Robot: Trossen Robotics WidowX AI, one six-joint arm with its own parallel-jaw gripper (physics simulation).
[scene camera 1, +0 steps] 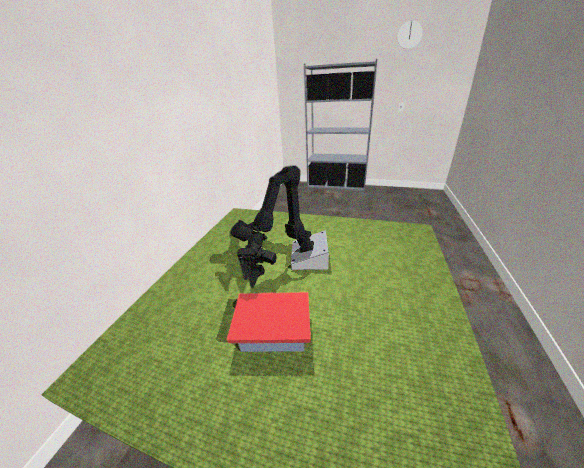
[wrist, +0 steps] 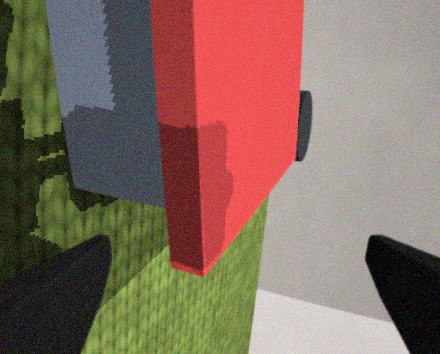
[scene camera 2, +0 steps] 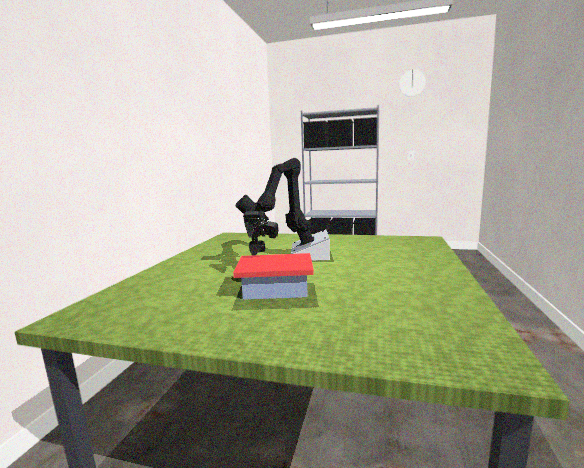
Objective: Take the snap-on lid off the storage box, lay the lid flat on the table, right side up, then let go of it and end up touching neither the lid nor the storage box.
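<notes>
The red lid (scene camera 1: 272, 317) (scene camera 2: 272, 266) (wrist: 245, 100) sits flat, right side up, on the blue-grey storage box (scene camera 1: 272, 346) (scene camera 2: 275, 289) (wrist: 130, 150) and overhangs its sides. My gripper (scene camera 1: 244, 294) (scene camera 2: 245, 265) (wrist: 241, 248) is open and empty, at the lid's back left corner, on the side towards the arm's base. It is rolled so that one finger is high and the other low; the low finger is mostly hidden behind the lid. In the wrist view a lid corner shows between the fingertips, seemingly ahead of them. No contact can be made out.
The green table (scene camera 1: 400, 325) (scene camera 2: 400, 325) bears the box and the arm's light grey wedge-shaped base (scene camera 1: 310, 261) (scene camera 2: 321, 250), which stands behind the box. A wall is at the left. A shelf unit (scene camera 1: 337, 131) (scene camera 2: 340, 181) stands far behind. A dark disc (wrist: 305, 125) shows past the lid's edge.
</notes>
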